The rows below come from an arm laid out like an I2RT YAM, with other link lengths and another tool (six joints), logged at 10 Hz.
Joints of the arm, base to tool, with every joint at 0 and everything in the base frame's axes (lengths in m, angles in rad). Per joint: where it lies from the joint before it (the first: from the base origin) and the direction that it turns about. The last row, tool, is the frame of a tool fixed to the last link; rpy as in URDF.
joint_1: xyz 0 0 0.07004 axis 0 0 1
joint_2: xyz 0.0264 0.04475 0.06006 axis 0 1 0
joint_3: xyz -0.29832 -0.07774 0 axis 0 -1 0
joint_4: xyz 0.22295 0.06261 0.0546 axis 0 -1 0
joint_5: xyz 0.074 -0.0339 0.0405 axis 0 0 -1
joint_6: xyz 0.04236 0 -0.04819 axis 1 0 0
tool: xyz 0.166 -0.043 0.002 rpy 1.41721 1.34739 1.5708
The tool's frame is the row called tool.
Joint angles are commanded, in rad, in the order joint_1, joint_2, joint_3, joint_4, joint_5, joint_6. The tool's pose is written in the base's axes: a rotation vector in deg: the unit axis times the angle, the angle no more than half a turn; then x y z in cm. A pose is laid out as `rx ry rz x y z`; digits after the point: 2 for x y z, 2 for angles.
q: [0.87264 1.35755 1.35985 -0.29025 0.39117 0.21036]
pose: -13.60 104.52 39.68 36.55 24.42 39.15
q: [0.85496 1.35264 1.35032 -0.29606 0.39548 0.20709]
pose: -12.84 105.02 38.30 36.87 23.53 38.80
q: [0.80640 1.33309 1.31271 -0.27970 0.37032 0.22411]
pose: -10.35 105.35 38.27 37.48 21.87 38.07
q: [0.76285 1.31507 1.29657 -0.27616 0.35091 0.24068]
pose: -7.82 105.20 38.33 37.94 20.28 37.98
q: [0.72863 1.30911 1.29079 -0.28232 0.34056 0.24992]
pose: -5.98 105.53 37.69 38.39 19.03 37.72
